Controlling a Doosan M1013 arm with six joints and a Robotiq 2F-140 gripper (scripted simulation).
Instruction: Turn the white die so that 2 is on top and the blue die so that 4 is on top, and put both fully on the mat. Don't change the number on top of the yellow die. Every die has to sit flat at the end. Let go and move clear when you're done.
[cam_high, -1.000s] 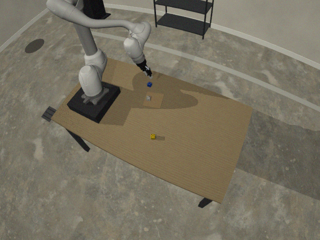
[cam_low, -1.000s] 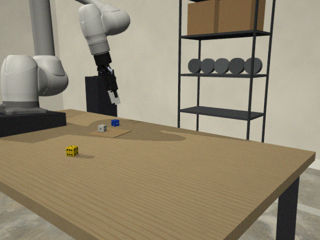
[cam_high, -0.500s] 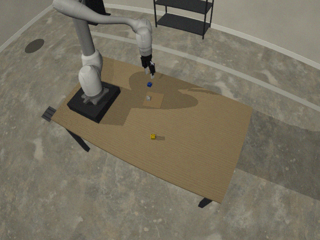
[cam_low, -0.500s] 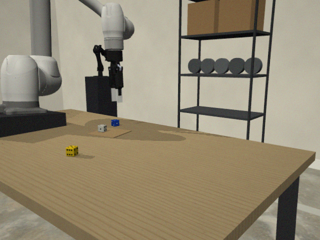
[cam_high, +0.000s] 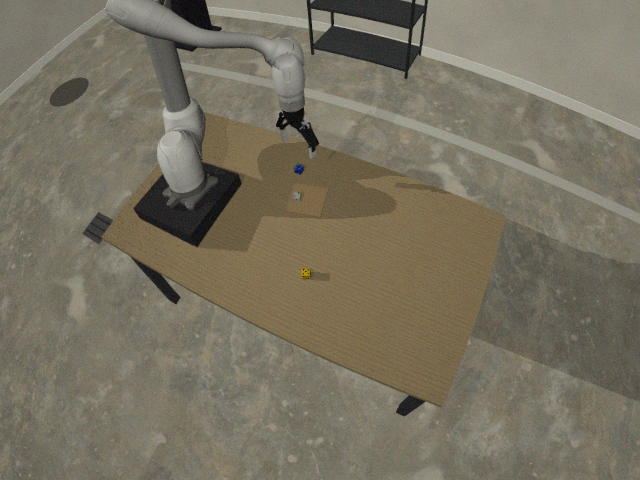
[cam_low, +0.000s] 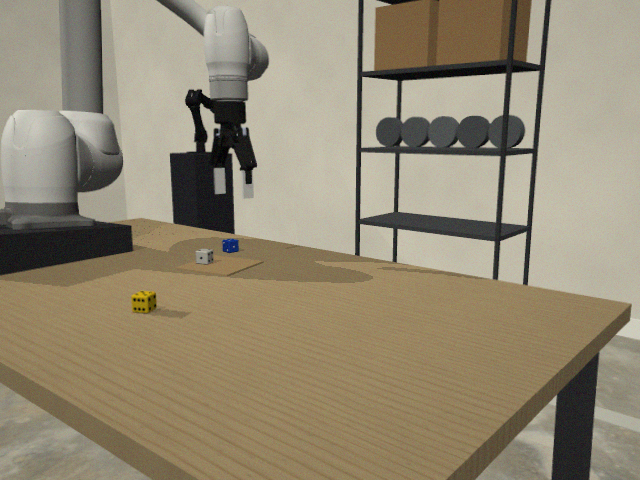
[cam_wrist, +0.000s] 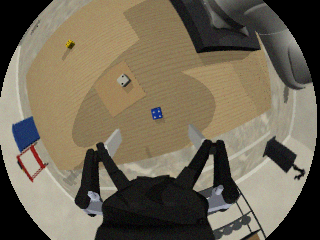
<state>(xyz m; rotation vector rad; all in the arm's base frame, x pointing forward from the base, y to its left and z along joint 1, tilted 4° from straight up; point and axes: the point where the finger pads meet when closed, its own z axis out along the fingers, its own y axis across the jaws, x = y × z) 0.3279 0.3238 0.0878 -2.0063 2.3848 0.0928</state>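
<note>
The blue die lies 13 cm below my hand, 1 cm to the right of it and 1 cm behind it. Round my hand: white die: 13 cm to the right, 13 cm below, 6 cm ahead; then mat: 15 cm below, 12 cm to the right, 10 cm ahead; then yellow die: 39 cm to the right, 27 cm ahead, 13 cm below.
</note>
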